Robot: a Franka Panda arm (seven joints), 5 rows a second.
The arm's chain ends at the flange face. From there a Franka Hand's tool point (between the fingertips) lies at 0.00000 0.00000 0.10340 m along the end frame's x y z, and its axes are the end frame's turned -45 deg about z.
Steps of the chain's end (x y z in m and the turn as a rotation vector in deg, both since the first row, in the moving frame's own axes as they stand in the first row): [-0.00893 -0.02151 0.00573 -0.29 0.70 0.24]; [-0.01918 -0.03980 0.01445 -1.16 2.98 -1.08]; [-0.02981 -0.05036 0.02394 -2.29 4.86 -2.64]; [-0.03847 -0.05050 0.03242 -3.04 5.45 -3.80]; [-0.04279 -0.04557 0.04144 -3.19 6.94 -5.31]
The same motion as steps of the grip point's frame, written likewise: [0.00942 -0.02026 0.00572 -0.70 0.29 0.24]; [0.01695 -0.03645 0.01429 -2.93 1.29 -1.08]; [0.01801 -0.04766 0.02349 -5.06 1.82 -2.64]; [0.01193 -0.05221 0.03181 -6.00 1.70 -3.80]; [0.00733 -0.04983 0.04052 -7.16 2.65 -5.31]
